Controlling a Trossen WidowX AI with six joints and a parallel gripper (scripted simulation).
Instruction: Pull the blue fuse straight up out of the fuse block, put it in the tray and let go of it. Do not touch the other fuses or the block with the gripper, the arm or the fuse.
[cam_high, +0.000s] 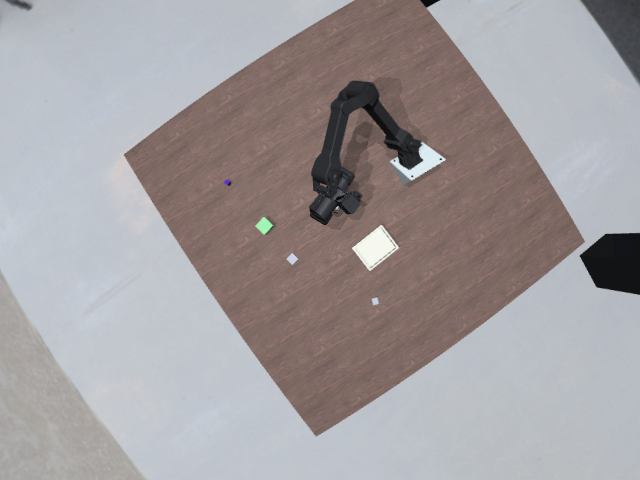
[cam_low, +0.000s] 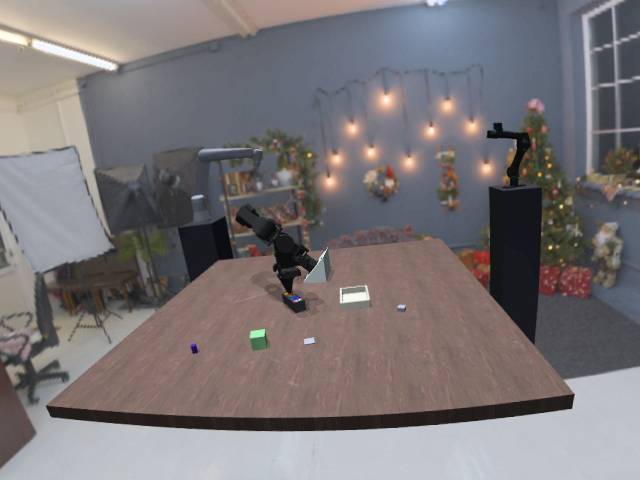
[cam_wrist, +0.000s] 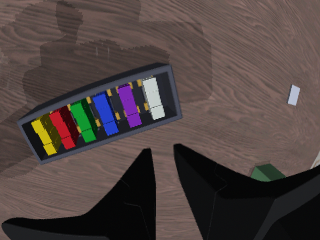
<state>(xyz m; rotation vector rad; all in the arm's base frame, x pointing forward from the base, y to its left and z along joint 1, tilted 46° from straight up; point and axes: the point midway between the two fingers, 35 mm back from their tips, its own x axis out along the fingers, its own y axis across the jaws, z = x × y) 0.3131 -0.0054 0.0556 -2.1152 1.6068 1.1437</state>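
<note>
Now: gripper tip 40 mm past the blue fuse and 40 mm above it. Round my gripper tip: green fuse (50 mm behind, 40 mm below, 10 mm to the right); then cream tray (220 mm to the left, 70 mm below, 40 mm behind); then purple fuse (40 mm below, 20 mm behind, 10 mm to the left).
</note>
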